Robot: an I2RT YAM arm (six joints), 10 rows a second.
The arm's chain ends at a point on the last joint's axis. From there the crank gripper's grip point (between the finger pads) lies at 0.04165 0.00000 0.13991 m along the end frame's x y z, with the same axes.
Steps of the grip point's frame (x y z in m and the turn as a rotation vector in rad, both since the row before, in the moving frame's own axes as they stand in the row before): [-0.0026 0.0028 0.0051 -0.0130 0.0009 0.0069]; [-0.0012 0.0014 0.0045 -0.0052 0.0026 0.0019]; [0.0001 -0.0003 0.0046 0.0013 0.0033 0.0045]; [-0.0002 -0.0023 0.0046 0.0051 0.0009 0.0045]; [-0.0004 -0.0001 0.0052 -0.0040 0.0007 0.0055]
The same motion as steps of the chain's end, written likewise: [-0.0027 0.0007 0.0052 -0.0130 0.0009 0.0069]; [-0.0016 0.0006 0.0046 -0.0052 0.0026 0.0019]; [-0.0004 -0.0003 0.0047 0.0013 0.0033 0.0045]; [-0.0003 -0.0018 0.0046 0.0051 0.0009 0.0045]; [-0.0005 -0.0009 0.0052 -0.0040 0.0007 0.0055]
